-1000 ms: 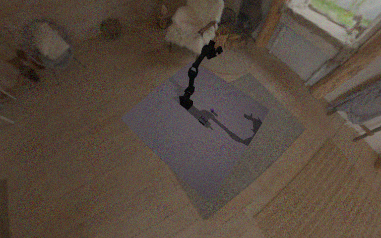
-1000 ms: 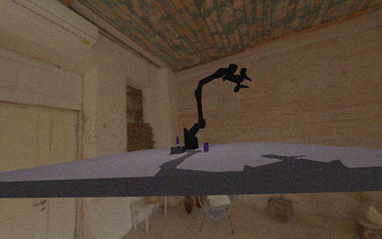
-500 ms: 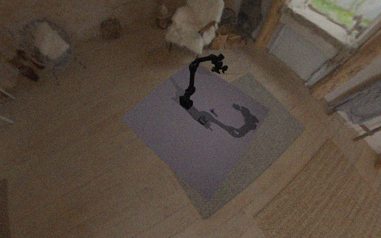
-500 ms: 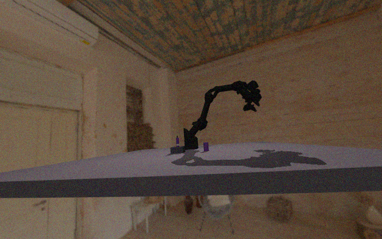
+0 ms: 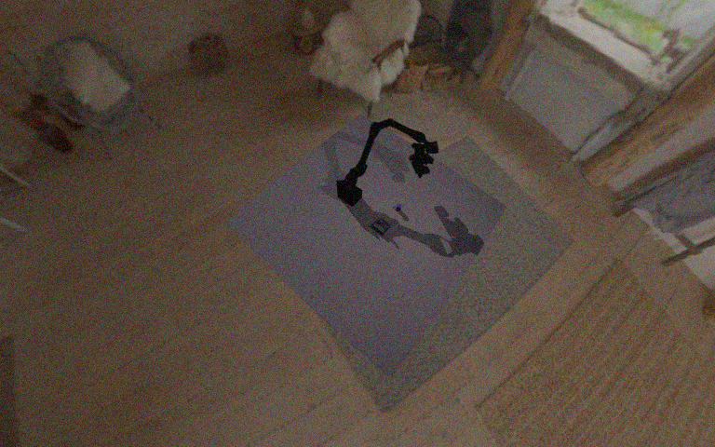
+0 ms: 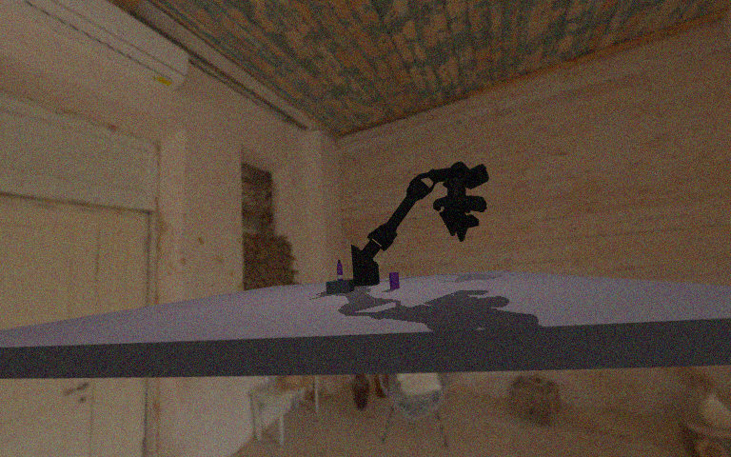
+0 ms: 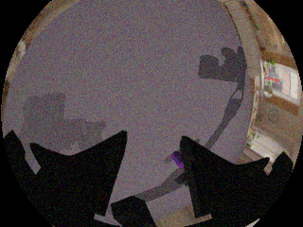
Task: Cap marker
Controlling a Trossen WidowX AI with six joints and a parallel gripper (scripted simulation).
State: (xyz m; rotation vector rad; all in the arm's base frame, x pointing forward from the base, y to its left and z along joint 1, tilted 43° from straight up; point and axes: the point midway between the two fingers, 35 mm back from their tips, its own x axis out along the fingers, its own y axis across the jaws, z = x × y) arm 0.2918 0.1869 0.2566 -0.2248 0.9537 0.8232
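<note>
Now: the purple cap 20 cm to the right of my gripper tip and 11 cm below it. From my gripper tip the other things lie so: dark holder block (37 cm to the right, 12 cm below, 1 cm behind).
</note>
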